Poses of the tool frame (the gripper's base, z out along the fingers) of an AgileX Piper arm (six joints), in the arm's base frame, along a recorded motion.
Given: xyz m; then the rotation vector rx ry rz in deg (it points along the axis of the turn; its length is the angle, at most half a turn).
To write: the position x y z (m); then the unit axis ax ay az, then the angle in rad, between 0 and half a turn. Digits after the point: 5 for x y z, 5 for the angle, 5 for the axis.
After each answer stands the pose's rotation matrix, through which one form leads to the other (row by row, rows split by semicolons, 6 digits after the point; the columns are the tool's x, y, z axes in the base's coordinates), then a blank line. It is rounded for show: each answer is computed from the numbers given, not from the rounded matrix.
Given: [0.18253, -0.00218, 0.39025, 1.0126, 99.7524, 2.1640]
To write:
[0.18253, -0.00218, 0.39025, 0.01015, 0.99971, 0.02169, 1.74151]
-0.169762 -0.009503 0.985439; 0.033241 0.999329 0.015364; -0.984924 0.035365 -0.169333

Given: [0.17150, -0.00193, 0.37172, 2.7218, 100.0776, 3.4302]
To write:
[0.17150, -0.00193, 0.37172, 0.02717, 0.99904, 0.03424, 1.74835]
-0.175758 -0.001765 0.984432; 0.065644 0.997752 0.013509; -0.982242 0.066996 -0.175247

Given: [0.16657, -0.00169, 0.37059, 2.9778, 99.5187, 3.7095]
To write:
[0.16657, -0.00169, 0.37059, 0.02989, 0.99886, 0.03723, 1.73891]
-0.166282 -0.001858 0.986076; 0.071556 0.997339 0.013946; -0.983479 0.072879 -0.165707

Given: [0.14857, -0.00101, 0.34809, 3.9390, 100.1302, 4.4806]
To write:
[0.14857, -0.00101, 0.34809, 0.03927, 0.99823, 0.04467, 1.75070]
-0.177118 0.002266 0.984187; 0.090161 0.995830 0.013933; -0.980051 0.091203 -0.176583

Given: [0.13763, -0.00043, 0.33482, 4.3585, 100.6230, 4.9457]
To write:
[0.13763, -0.00043, 0.33482, 0.04322, 0.99786, 0.04905, 1.75997]
-0.185825 0.003070 0.982578; 0.099411 0.994923 0.015692; -0.977541 0.100595 -0.185187

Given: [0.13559, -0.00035, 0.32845, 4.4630, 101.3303, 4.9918]
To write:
[0.13559, -0.00035, 0.32845, 0.04395, 0.99782, 0.04916, 1.77240]
-0.197927 0.004474 0.980207; 0.100794 0.994782 0.015812; -0.975021 0.101928 -0.197345

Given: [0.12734, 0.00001, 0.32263, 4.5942, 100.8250, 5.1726]
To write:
[0.12734, 0.00001, 0.32263, 0.04546, 0.99765, 0.05118, 1.76387]
-0.189409 0.003823 0.981891; 0.104286 0.994415 0.016245; -0.976344 0.105474 -0.188750

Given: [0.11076, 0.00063, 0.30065, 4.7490, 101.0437, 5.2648]
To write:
[0.11076, 0.00063, 0.30065, 0.04688, 0.99755, 0.05198, 1.76788]
-0.193183 0.004957 0.981150; 0.106897 0.994141 0.016025; -0.975322 0.107978 -0.192581

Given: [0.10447, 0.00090, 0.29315, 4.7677, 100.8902, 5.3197]
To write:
[0.10447, 0.00090, 0.29315, 0.04714, 0.99750, 0.05260, 1.76527]
-0.190603 0.004503 0.981657; 0.107712 0.994048 0.016354; -0.975740 0.108853 -0.189954

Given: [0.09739, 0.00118, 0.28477, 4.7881, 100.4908, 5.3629]
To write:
[0.09739, 0.00118, 0.28477, 0.04753, 0.99745, 0.05323, 1.75838]
-0.183804 0.003947 0.982955; 0.108542 0.993958 0.016305; -0.976952 0.109689 -0.183122

